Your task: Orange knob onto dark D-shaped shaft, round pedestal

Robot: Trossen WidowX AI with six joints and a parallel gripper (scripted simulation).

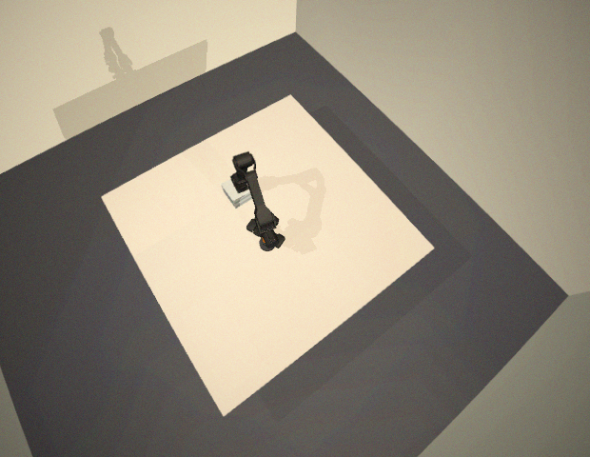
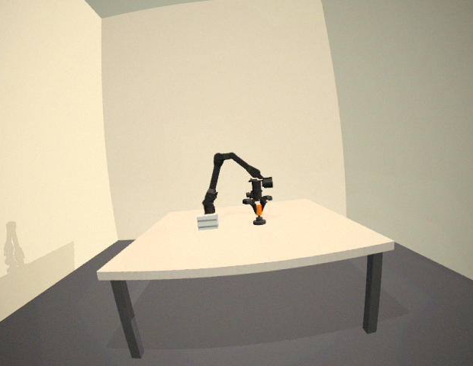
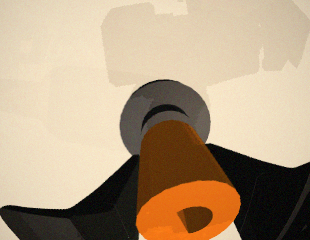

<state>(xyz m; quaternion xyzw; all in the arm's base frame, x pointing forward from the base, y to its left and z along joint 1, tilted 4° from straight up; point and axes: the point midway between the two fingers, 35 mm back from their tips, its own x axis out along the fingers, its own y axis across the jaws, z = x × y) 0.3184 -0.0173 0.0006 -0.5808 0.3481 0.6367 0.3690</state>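
Right now my gripper tip is 2 cm below the orange knob. Also, from my gripper tip: round pedestal 4 cm below.
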